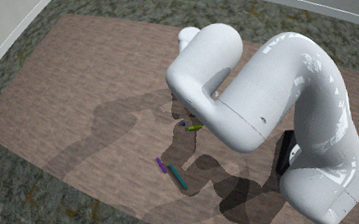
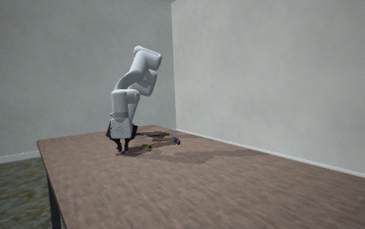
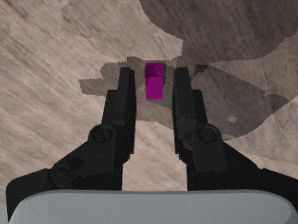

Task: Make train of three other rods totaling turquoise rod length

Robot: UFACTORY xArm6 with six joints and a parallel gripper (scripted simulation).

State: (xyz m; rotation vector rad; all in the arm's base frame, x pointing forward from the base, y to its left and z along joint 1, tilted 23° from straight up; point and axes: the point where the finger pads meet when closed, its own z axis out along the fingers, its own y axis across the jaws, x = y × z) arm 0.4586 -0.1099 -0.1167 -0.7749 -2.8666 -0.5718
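Right now my hand is 3 cm above the magenta rod. From my hand the other things lie so: blue rod (1 cm behind, 15 cm to the left, 3 cm below); grey rod (11 cm behind, 1 cm to the left, 3 cm below); lime rod (6 cm behind, 15 cm to the left, 3 cm below).
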